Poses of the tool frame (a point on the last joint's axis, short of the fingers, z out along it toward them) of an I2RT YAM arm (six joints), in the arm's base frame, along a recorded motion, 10 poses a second.
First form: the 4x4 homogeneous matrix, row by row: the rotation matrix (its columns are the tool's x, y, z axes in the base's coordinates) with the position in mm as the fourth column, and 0 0 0 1 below. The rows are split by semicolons.
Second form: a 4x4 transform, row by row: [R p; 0 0 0 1], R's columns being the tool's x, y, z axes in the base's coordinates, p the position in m. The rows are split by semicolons. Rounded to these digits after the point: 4 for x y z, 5 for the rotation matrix.
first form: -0.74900 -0.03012 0.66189 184.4; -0.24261 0.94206 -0.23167 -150.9; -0.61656 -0.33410 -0.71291 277.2; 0 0 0 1
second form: -0.74900 -0.03012 0.66189 0.1844; -0.24261 0.94206 -0.23167 -0.1509; -0.61656 -0.33410 -0.71291 0.2772; 0 0 0 1
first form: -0.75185 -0.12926 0.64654 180.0; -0.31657 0.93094 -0.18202 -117.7; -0.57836 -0.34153 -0.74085 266.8; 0 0 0 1
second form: -0.75185 -0.12926 0.64654 0.1800; -0.31657 0.93094 -0.18202 -0.1177; -0.57836 -0.34153 -0.74085 0.2668; 0 0 0 1
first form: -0.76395 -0.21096 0.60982 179.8; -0.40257 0.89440 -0.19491 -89.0; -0.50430 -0.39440 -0.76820 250.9; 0 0 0 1
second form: -0.76395 -0.21096 0.60982 0.1798; -0.40257 0.89440 -0.19491 -0.0890; -0.50430 -0.39440 -0.76820 0.2509; 0 0 0 1
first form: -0.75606 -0.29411 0.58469 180.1; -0.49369 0.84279 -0.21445 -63.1; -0.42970 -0.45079 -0.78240 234.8; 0 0 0 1
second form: -0.75606 -0.29411 0.58469 0.1801; -0.49369 0.84279 -0.21445 -0.0631; -0.42970 -0.45079 -0.78240 0.2348; 0 0 0 1
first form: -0.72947 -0.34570 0.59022 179.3; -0.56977 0.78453 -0.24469 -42.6; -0.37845 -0.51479 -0.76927 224.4; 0 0 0 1
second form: -0.72947 -0.34570 0.59022 0.1793; -0.56977 0.78453 -0.24469 -0.0426; -0.37845 -0.51479 -0.76927 0.2244; 0 0 0 1
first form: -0.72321 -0.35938 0.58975 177.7; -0.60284 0.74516 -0.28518 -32.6; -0.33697 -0.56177 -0.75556 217.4; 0 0 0 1
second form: -0.72321 -0.35938 0.58975 0.1777; -0.60284 0.74516 -0.28518 -0.0326; -0.33697 -0.56177 -0.75556 0.2174; 0 0 0 1
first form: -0.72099 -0.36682 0.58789 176.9; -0.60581 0.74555 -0.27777 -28.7; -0.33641 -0.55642 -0.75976 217.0; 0 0 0 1
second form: -0.72099 -0.36682 0.58789 0.1769; -0.60581 0.74555 -0.27777 -0.0287; -0.33641 -0.55642 -0.75976 0.2170; 0 0 0 1
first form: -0.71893 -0.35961 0.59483 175.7; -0.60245 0.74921 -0.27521 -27.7; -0.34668 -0.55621 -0.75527 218.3; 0 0 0 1
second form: -0.71893 -0.35961 0.59483 0.1757; -0.60245 0.74921 -0.27521 -0.0277; -0.34668 -0.55621 -0.75527 0.2183; 0 0 0 1
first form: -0.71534 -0.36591 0.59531 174.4; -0.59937 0.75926 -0.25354 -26.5; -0.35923 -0.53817 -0.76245 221.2; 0 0 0 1
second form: -0.71534 -0.36591 0.59531 0.1744; -0.59937 0.75926 -0.25354 -0.0265; -0.35923 -0.53817 -0.76245 0.2212; 0 0 0 1
